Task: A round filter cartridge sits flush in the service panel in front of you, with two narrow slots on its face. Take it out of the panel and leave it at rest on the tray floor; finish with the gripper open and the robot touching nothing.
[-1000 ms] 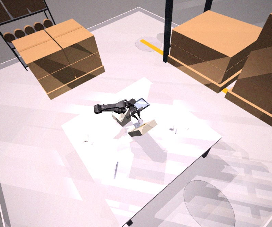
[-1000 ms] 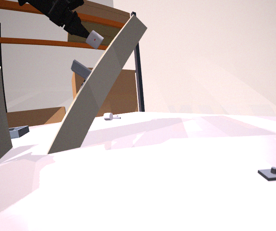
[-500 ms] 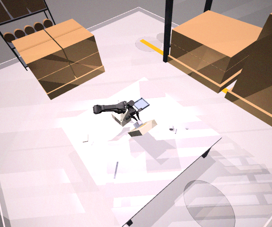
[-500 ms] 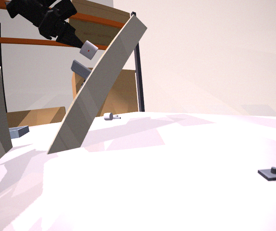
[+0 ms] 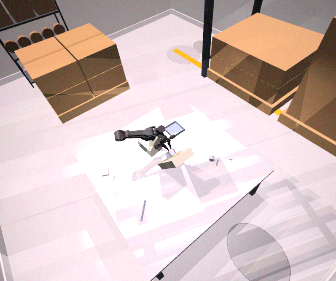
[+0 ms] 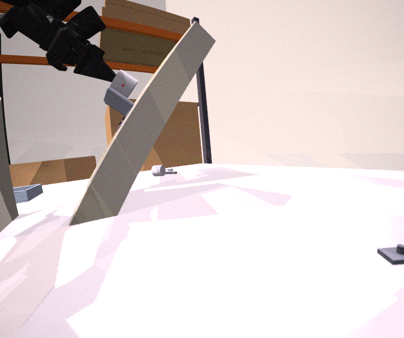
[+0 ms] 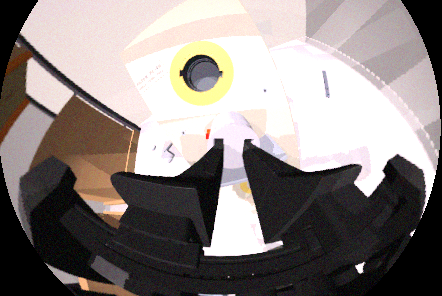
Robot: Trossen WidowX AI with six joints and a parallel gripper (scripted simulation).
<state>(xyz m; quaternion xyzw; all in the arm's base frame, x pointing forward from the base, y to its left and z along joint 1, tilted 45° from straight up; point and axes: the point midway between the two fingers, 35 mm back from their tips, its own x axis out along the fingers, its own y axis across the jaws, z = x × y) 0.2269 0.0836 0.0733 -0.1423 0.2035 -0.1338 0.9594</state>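
My gripper tip is 2 cm above the filter cartridge and 1 cm short of it. Also, from my gripper tip: tray: 34 cm behind, 27 cm to the left, 24 cm below; then small disc: 46 cm to the left, 26 cm ahead, 24 cm below.
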